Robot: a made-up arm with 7 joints.
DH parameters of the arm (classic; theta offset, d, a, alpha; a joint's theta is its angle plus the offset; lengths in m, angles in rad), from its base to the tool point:
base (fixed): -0.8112 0 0.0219 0
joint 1: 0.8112 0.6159 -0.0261 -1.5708
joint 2: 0 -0.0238 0.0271 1.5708
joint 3: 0 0.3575 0.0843 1.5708
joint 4: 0 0.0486 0.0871 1.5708
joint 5: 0 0.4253 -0.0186 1.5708
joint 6: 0 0.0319 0.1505 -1.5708
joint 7: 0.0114 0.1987 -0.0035 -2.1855
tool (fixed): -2.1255 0.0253 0 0
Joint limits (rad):
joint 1: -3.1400..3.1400
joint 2: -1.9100..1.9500
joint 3: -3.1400..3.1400
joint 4: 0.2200..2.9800
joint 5: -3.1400..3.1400
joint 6: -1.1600..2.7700
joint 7: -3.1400..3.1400
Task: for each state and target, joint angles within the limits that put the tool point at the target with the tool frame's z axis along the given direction. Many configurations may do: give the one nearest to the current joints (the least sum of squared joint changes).
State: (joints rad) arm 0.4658 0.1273 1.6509 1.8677 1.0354 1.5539 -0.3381
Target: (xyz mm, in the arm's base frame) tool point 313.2 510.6 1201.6 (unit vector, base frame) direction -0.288 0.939 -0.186
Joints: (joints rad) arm 0.4055 1.0592 1.7862 2.2365 1.4490 1.9313 -0.7449
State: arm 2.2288 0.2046 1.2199 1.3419 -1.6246 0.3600 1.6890
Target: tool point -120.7 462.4 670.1 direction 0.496 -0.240 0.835
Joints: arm 1.4248 -0.3707 0.4773 0.6654 -2.0439 0.2024 1.3872
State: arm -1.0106 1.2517 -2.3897 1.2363 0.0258 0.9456 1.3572
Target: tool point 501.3 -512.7 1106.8 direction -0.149 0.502 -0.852
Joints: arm -0.6636 1.7831 -2.9652 2.0388 -0.2295 1.1330 1.3324
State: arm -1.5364 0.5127 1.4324 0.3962 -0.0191 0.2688 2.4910
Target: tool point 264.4 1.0 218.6 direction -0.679 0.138 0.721
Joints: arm -1.3479 1.0575 0.5875 0.2431 -0.2692 -0.2706 1.7466
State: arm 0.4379 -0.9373 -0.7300 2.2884 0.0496 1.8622 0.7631
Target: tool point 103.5 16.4 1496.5 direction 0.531 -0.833 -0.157
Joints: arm 0.9300 -0.5714 -0.1490 2.3879 0.4246 1.6797 0.2170
